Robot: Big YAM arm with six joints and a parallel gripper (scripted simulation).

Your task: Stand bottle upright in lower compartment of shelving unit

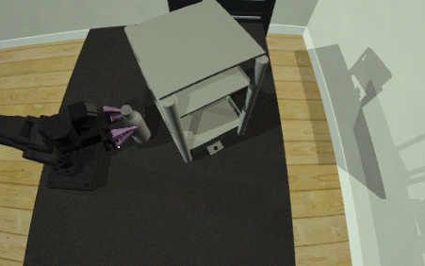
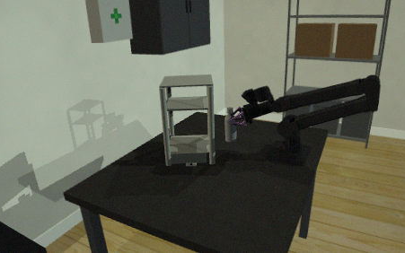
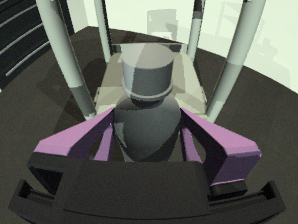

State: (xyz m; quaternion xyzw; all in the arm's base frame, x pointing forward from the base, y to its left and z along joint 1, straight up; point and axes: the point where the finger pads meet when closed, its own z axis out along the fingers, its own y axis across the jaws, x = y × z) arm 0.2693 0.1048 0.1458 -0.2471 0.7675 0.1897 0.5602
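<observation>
My gripper is now 160 mm short of the shelving unit, 110 mm to the right of it and 10 mm below it. The rest, counted from my hand: grey bottle: right at my hand.
</observation>
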